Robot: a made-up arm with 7 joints.
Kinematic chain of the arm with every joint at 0, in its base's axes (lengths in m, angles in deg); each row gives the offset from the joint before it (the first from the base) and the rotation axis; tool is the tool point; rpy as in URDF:
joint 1: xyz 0 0 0.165 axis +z
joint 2: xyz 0 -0.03 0.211 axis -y
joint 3: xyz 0 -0.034 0.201 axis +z
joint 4: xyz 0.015 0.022 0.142 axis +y
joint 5: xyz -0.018 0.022 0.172 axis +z
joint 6: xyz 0 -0.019 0.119 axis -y
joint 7: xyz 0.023 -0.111 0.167 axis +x
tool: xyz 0 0 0 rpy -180 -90 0
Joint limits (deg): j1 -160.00..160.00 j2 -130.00..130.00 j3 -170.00..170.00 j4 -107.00..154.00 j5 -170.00..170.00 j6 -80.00..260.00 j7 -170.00..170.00
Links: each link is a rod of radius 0.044 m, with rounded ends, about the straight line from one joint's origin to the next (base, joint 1, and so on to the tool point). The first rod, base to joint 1, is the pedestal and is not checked.
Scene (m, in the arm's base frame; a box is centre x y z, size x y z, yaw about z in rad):
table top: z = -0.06
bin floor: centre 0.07 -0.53 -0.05 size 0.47 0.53 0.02 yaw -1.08
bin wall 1: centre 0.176 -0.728 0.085 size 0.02 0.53 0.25 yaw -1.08
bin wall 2: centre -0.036 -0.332 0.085 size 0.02 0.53 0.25 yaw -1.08
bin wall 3: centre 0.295 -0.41 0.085 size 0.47 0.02 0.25 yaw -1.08
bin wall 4: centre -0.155 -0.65 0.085 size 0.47 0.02 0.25 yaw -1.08
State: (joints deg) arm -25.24 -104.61 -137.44 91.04 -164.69 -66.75 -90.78
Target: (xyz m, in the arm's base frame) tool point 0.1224 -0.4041 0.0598
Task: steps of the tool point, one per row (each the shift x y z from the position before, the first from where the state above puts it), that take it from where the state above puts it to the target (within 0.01 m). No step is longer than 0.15 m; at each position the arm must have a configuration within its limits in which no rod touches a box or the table.
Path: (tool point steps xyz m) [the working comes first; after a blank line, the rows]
Joints at the target: -77.58 -84.90 -151.93 -45.17 -152.24 -80.00 -90.78
Straight joint move there: touches bin wall 1, bin wall 3.

1: -0.0685 -0.0677 -0.0314
2: -0.0820 -0.0451 -0.0277
3: -0.0888 -0.0206 -0.0218
4: -0.0893 0.0039 -0.0147
5: -0.0842 0.0272 -0.0078
6: 0.0815 0.0280 -0.0538
7: 0.0617 0.0496 -0.0573
8: 0.0385 0.0659 -0.0547
9: 0.0139 0.0767 -0.0464
10: -0.0091 0.0812 -0.0328

